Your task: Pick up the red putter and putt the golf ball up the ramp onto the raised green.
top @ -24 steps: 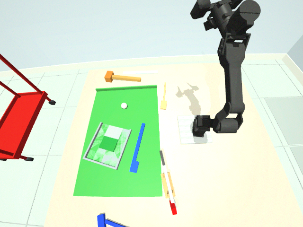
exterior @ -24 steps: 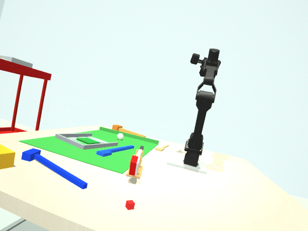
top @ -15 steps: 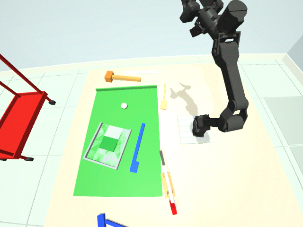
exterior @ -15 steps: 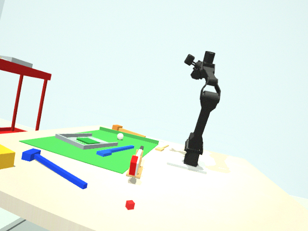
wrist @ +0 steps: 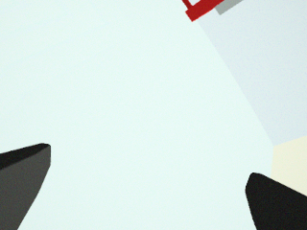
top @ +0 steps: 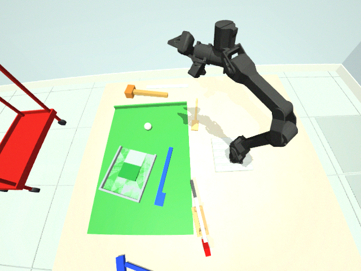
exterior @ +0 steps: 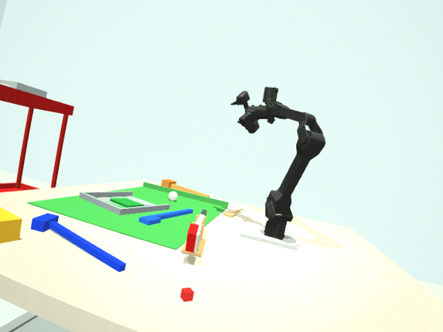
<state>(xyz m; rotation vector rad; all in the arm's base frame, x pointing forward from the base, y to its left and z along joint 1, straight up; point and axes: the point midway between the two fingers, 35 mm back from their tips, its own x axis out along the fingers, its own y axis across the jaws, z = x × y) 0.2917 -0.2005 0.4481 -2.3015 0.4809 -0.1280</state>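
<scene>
The tan wooden stand lies 170 mm behind my gripper tip, 530 mm to the left of it and 420 mm below it. Also, from my gripper tip: white golf ball: 180 mm ahead, 80 mm to the left, 440 mm below; green mat: 150 mm ahead, 270 mm to the left, 460 mm below; blue mallet: 20 mm ahead, 760 mm to the left, 450 mm below.
</scene>
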